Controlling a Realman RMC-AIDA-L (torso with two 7-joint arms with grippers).
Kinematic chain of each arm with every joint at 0, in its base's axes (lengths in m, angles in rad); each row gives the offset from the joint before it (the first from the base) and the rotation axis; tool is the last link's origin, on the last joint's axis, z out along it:
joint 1: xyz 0 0 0.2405 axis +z
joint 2: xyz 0 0 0 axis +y
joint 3: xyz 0 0 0.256 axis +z
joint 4: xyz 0 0 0 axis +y
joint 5: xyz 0 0 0.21 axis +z
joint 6: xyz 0 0 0 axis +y
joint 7: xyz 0 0 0.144 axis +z
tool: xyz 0 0 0
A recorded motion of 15 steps. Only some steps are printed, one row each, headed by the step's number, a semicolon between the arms.
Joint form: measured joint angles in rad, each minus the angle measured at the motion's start. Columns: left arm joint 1, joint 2, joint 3, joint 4, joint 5, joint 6, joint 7; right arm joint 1, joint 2, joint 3, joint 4, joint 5, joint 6, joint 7.
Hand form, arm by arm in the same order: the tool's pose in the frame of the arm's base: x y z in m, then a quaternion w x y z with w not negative. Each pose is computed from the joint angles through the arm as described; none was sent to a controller.
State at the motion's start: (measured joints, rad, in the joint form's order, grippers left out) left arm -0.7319 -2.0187 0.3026 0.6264 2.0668 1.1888 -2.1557; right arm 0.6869 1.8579 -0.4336 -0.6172 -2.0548 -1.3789 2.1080
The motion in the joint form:
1: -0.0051 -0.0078 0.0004 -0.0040 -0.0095 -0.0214 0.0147; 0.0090 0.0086 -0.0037 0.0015 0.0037 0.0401 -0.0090
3: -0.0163 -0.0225 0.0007 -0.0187 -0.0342 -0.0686 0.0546; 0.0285 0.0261 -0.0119 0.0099 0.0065 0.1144 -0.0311
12: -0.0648 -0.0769 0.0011 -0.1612 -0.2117 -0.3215 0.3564; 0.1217 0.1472 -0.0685 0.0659 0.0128 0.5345 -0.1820
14: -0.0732 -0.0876 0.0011 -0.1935 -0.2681 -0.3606 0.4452; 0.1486 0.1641 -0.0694 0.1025 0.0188 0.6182 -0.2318
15: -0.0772 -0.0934 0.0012 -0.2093 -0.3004 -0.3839 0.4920; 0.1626 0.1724 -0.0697 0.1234 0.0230 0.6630 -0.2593
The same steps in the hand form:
1: -0.2633 0.4322 0.0753 0.26453 -0.69403 -0.55157 -0.37962; 0.2711 0.4215 0.1227 0.24745 -0.77356 0.49309 0.31182
3: -0.2605 0.4371 0.0693 0.27798 -0.69105 -0.54492 -0.38502; 0.2680 0.4316 0.1161 0.26972 -0.76999 0.48780 0.31052
12: -0.2572 0.4534 0.0319 0.35519 -0.67422 -0.51782 -0.38876; 0.2542 0.4706 0.0648 0.38416 -0.75242 0.46079 0.27196
14: -0.2559 0.4548 0.0237 0.37031 -0.67350 -0.50863 -0.38802; 0.2510 0.4768 0.0530 0.40324 -0.75055 0.45447 0.25986
15: -0.2558 0.4554 0.0199 0.37971 -0.67158 -0.50503 -0.38697; 0.2497 0.4795 0.0466 0.41319 -0.74951 0.45147 0.25235

